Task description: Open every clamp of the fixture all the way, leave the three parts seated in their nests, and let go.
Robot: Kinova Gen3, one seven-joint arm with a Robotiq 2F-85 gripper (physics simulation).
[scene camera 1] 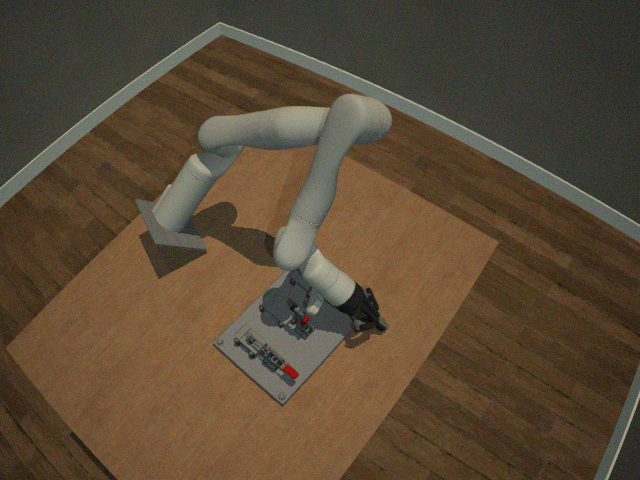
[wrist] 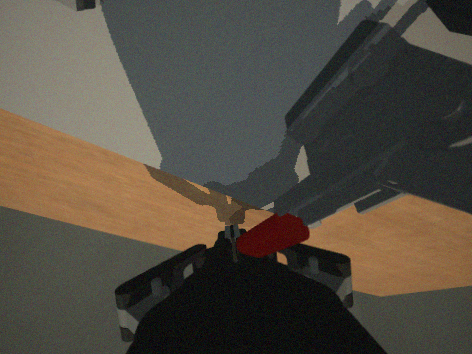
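The fixture is a grey base plate with clamps on it. One clamp near the plate's front left edge lies low, its red handle pointing outward. A second clamp stands near the middle, with a red handle. A further clamp lies partly hidden under the arm. My gripper is shut and empty beyond the plate's right edge. In the wrist view a red handle shows just right of the fingertips, and a dark clamp body beyond it. The three parts cannot be told apart.
The plate lies on a wooden table top. The arm's base stands at the table's back left edge. The forearm and wrist hang over the plate's back part and shade it. Round bolt heads mark the plate's corners.
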